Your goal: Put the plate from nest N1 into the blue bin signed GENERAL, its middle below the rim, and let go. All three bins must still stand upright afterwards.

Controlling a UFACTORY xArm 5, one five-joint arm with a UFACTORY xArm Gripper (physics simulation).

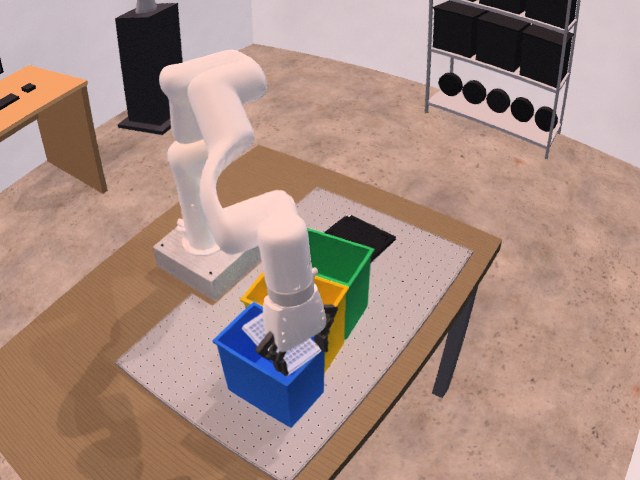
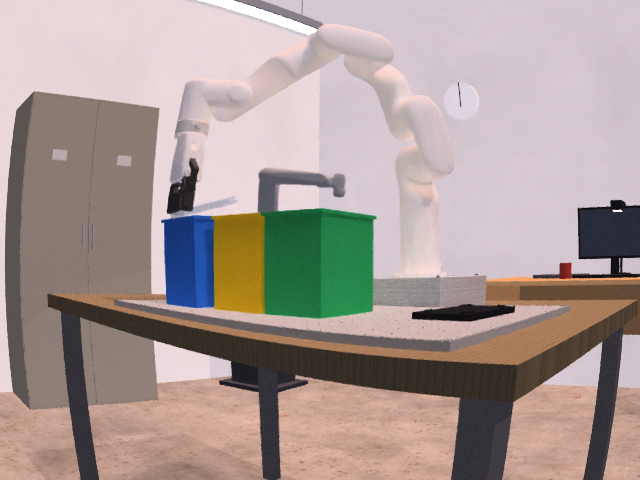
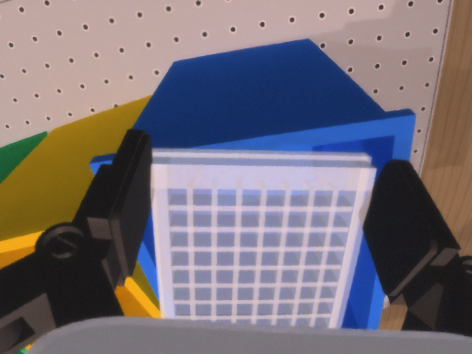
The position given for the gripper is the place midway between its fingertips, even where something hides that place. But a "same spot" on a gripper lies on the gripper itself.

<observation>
The gripper shows in image 1, in image 2 (178, 212) and in image 3. A blue bin shows in image 1, in image 2 (188, 241) and in image 3. A yellow bin shows in image 1 (331, 292), in image 2 (239, 240) and in image 3 (50, 183). One and the same spot on the gripper: (image 3: 72, 275) is (image 1: 324, 331). One and the same spot on the blue bin: (image 3: 287, 96) is (image 1: 299, 385).
</observation>
